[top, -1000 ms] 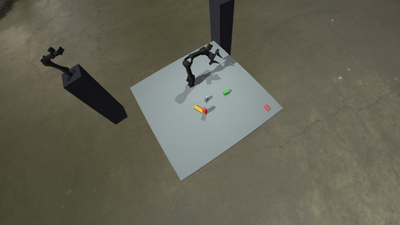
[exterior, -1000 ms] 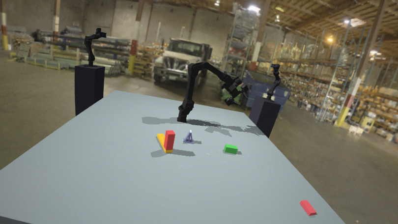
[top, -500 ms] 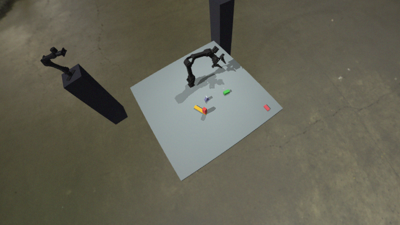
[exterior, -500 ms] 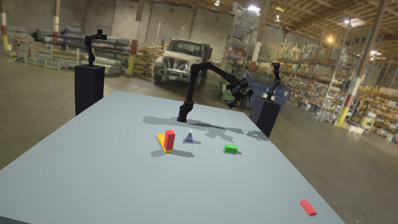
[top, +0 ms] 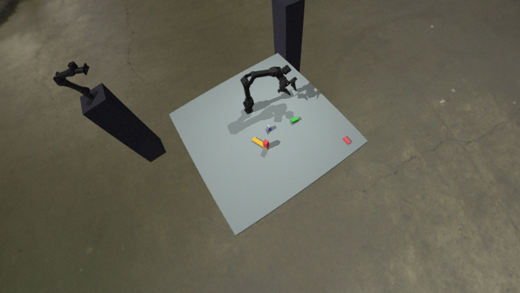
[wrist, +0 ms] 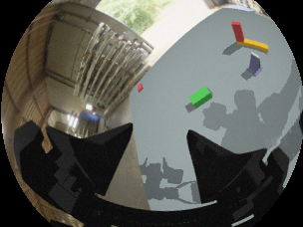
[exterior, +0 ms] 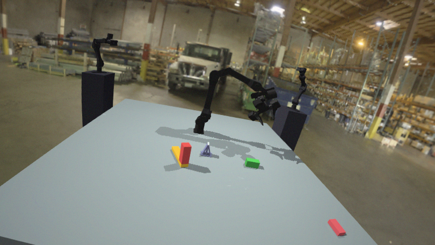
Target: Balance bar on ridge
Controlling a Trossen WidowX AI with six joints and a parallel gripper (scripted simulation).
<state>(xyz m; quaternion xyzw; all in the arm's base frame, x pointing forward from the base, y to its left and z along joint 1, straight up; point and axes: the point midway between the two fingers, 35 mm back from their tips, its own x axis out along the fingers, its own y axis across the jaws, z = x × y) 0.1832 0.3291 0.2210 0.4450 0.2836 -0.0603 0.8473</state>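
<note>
My gripper tip is 30 cm to the left of the purple triangular ridge, 17 cm above it and 6 cm short of it. From my gripper tip the other things lie so: green block (19 cm below, 12 cm ahead, 7 cm to the right); then flat red block (53 cm ahead, 19 cm below, 17 cm to the left).
</note>
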